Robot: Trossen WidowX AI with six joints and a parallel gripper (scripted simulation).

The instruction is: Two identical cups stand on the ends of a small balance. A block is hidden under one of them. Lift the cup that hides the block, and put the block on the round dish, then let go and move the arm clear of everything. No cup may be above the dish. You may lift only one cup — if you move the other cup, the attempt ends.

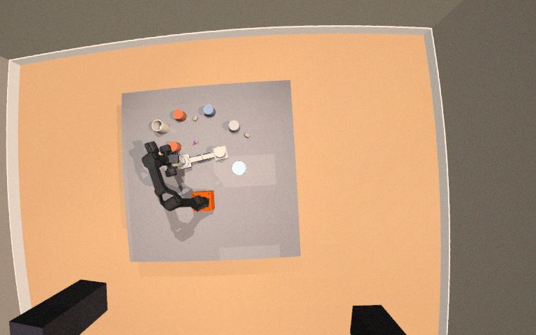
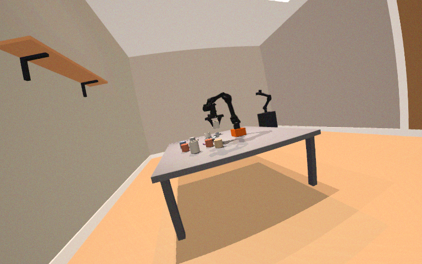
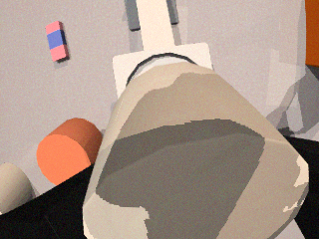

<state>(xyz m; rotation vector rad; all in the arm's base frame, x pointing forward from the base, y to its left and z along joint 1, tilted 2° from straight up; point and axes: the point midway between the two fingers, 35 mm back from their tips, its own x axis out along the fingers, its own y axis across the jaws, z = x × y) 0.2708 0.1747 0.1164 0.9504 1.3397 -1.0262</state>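
Now: the pale grey block 8 cm below my gripper tip and 1 cm to the right of it. The rest, counted from my gripper tip: blue eraser (16 cm below, 15 cm ahead, 6 cm to the right); then balance beam (13 cm to the right, 13 cm below, 4 cm ahead); then tan cup (21 cm to the left, 13 cm below, 3 cm ahead).
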